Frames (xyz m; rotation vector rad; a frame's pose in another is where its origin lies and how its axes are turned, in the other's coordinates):
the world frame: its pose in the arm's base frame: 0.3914 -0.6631 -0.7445 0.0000 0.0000 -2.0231
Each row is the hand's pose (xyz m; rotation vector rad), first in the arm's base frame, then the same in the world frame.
Working: the arm's base frame: its pose in the world frame: -0.4254 -0.6418 0.7445 0.0000 0.0000 2.0231

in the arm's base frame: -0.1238 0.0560 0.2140 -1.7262 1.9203 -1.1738
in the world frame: -0.4216 -0.7777 0.9585 -2.2141 -0.3869 -0.2202
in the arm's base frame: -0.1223 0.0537 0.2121 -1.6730 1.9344 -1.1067
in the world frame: -0.4202 -0.7753 0.9566 -2.2324 -0.3461 -0.1444
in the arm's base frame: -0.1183 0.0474 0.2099 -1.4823 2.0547 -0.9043
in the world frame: -0.4163 -0.7690 0.9544 -2.3209 -0.1527 0.0403
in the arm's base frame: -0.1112 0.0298 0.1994 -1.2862 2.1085 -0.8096
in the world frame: -0.4036 -0.7549 0.9439 -2.3196 0.0267 0.1720
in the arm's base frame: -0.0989 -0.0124 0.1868 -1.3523 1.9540 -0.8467
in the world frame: -0.3710 -0.7254 0.9313 -2.2337 -0.1031 0.2207
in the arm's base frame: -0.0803 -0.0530 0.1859 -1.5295 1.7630 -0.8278
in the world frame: -0.3426 -0.6909 0.9304 -2.1849 -0.3422 0.2709
